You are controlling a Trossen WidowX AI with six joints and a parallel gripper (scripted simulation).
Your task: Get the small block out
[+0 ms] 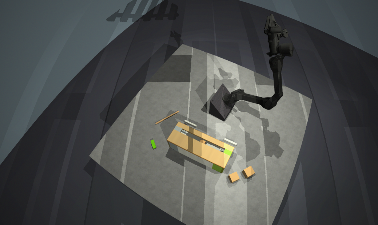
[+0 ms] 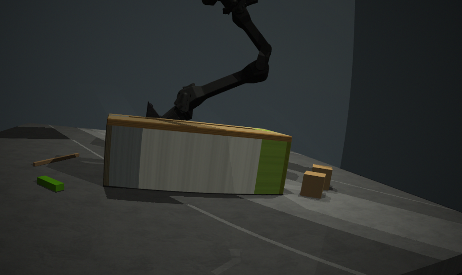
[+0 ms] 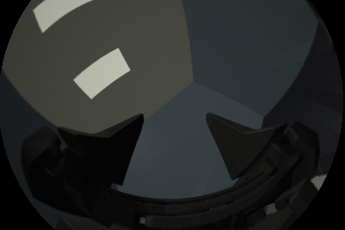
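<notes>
Right now the box is 650 mm below my gripper tip, 550 mm ahead of it and 50 mm to the right of it. Round my gripper tip: thin wooden stick: 710 mm below, 510 mm ahead, 380 mm to the right; tan block: 630 mm below, 560 mm ahead, 50 mm to the right.
</notes>
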